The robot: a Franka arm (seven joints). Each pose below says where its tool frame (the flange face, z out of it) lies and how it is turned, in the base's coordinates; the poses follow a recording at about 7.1 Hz.
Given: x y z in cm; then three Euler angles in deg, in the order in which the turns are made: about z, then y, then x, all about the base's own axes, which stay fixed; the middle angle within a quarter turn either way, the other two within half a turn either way.
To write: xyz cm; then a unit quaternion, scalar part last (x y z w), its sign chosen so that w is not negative. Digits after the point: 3 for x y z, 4 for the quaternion.
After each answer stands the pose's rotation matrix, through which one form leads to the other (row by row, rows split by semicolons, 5 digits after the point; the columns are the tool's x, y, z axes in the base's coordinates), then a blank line. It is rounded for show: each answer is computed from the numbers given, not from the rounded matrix.
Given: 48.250, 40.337, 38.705, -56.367, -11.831, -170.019
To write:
48.250, 40.337, 38.705, -0.8692, -0.4759, 0.0496, 0.1248
0.54211 0.81492 -0.20503; 0.83968 -0.51590 0.16964; 0.03247 -0.26412 -0.96394

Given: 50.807, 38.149, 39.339, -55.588, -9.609, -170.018
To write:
50.807, 38.149, 39.339, -0.8748, -0.4693, 0.0334, 0.1156
0.55721 0.81342 -0.16692; 0.82886 -0.53271 0.17091; 0.05010 -0.23359 -0.97104

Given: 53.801, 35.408, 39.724, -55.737, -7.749, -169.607
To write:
53.801, 35.408, 39.724, -0.8755, -0.4699, 0.0172, 0.1113
0.55785 0.81891 -0.13483; 0.82660 -0.53365 0.17875; 0.07443 -0.21117 -0.97461

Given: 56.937, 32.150, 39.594, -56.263, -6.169, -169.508
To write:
56.937, 32.150, 39.594, -0.8746, -0.4732, 0.0042, 0.1058
0.55217 0.82678 -0.10746; 0.82856 -0.52982 0.18104; 0.09275 -0.18900 -0.97759

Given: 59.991, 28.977, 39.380, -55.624, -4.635, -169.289
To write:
59.991, 28.977, 39.380, -0.8781, -0.4675, -0.0079, 0.1013
0.56277 0.82265 -0.08081; 0.81945 -0.54239 0.18525; 0.10856 -0.17047 -0.97936

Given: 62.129, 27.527, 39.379, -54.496, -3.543, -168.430
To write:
62.129, 27.527, 39.379, -0.8827, -0.4581, -0.0188, 0.1036
0.57965 0.81252 -0.06180; 0.80473 -0.55887 0.20018; 0.12811 -0.16577 -0.97781

